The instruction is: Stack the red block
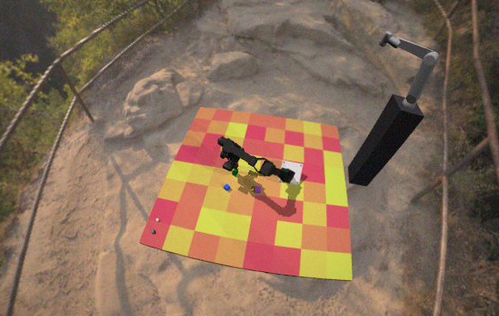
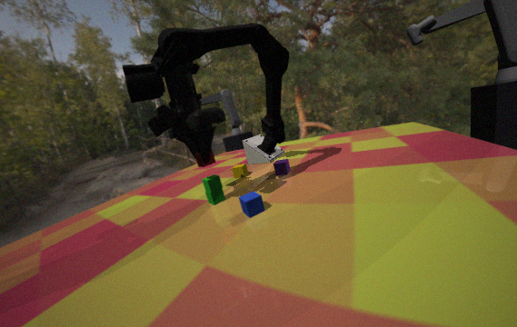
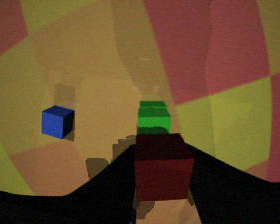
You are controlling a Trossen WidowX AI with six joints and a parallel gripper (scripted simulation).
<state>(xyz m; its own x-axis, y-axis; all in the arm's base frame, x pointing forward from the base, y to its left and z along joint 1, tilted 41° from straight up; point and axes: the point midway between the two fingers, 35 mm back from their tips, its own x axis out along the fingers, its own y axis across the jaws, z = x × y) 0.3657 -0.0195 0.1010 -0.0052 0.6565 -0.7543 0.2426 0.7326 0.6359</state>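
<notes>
My gripper tip is now 120 mm to the right of the blue block, 80 mm above it and 20 mm short of it. The rest, counted from my gripper tip: yellow block 170 mm behind, 80 mm below, 50 mm to the right; then red block 10 mm behind, 10 mm above; then purple block 180 mm behind, 100 mm to the left, 80 mm below.
</notes>
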